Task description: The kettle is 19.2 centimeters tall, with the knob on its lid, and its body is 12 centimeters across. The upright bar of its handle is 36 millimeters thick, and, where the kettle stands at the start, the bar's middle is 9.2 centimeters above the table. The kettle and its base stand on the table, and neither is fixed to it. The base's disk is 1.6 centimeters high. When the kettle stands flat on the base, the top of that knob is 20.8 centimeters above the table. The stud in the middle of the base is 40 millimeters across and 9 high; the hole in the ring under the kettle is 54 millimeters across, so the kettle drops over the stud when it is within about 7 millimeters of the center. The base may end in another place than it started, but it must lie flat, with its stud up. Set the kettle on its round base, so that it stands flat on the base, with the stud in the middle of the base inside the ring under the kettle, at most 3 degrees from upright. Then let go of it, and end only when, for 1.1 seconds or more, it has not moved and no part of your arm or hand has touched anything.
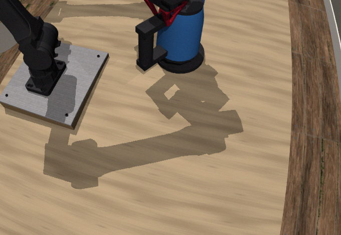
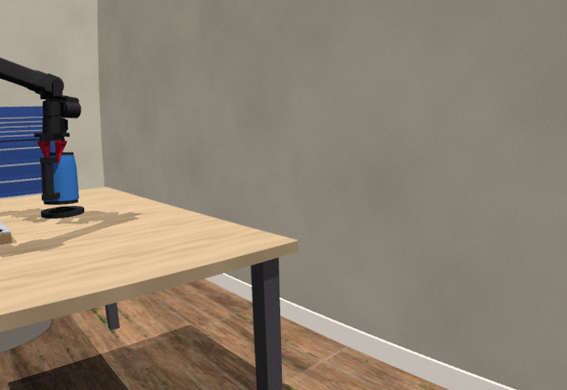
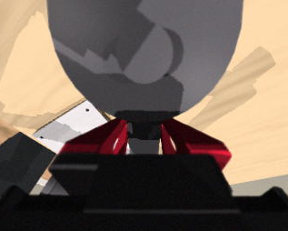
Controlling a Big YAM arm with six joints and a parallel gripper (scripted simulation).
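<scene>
Now: hand 6 cm above the blue kettle, 3 cm to the right of it and 1 cm short of it. The rest, counted from my hand: black round base 18 cm below, 6 cm to the left, 3 cm ahead.
</scene>
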